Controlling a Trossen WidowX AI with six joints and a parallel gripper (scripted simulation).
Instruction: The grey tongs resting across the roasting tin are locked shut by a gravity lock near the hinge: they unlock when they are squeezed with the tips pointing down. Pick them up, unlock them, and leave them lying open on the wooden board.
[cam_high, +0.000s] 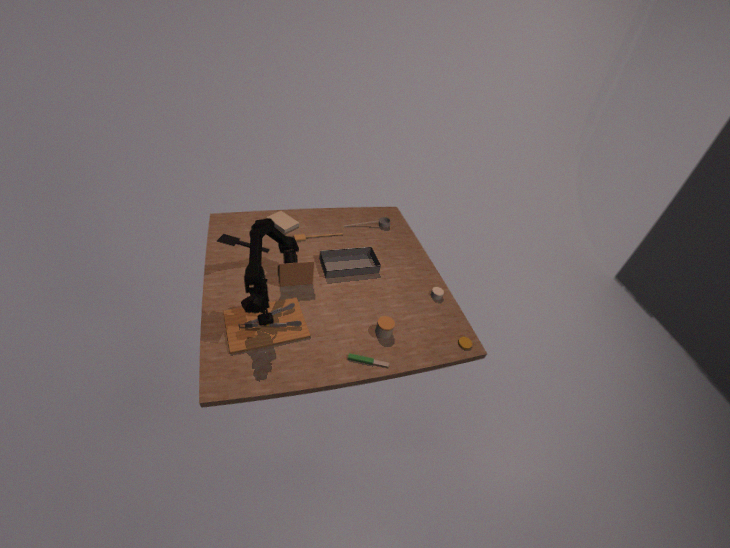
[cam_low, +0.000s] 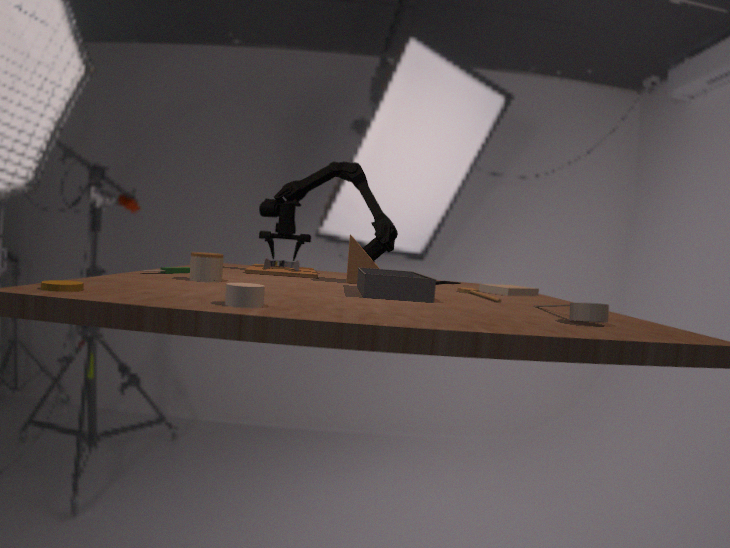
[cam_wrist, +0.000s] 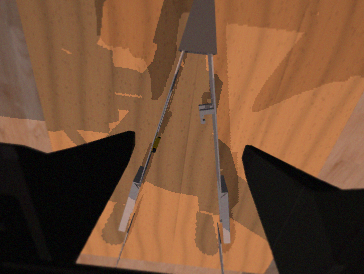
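Now: gripper tip 1 cm short of the yellow lock piece and 2 cm to the left of it. Also, from my gripper tip: wooden board 1 cm ahead, 4 cm below; then cork-topped jar 55 cm ahead, 9 cm to the right, 1 cm below; then green-handled tool 44 cm ahead, 25 cm to the right, 4 cm below.
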